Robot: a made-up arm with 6 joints. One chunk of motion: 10 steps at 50 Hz.
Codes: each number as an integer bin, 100 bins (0 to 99) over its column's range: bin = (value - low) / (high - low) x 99, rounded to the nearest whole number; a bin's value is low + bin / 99 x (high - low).
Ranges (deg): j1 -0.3..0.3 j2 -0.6..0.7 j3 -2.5..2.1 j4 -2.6..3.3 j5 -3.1..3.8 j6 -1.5..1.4
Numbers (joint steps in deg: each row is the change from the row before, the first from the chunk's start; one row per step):
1: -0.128 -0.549 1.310 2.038 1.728 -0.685
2: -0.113 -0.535 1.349 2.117 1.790 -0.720
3: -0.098 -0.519 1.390 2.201 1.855 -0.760
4: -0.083 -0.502 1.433 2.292 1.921 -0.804
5: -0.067 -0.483 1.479 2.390 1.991 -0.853
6: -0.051 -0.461 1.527 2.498 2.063 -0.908
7: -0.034 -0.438 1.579 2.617 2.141 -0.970
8: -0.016 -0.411 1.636 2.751 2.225 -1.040
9: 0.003 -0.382 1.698 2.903 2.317 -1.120
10: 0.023 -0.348 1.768 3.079 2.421 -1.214
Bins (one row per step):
1: 28 4 82 78 69 28
2: 31 5 83 79 70 27
3: 33 6 84 81 71 25
4: 36 7 85 82 72 24
5: 38 9 86 84 73 22
6: 41 11 87 86 74 20
7: 44 12 88 88 75 18
8: 47 14 89 90 76 16
9: 50 17 90 92 78 13
10: 53 19 92 95 79 10

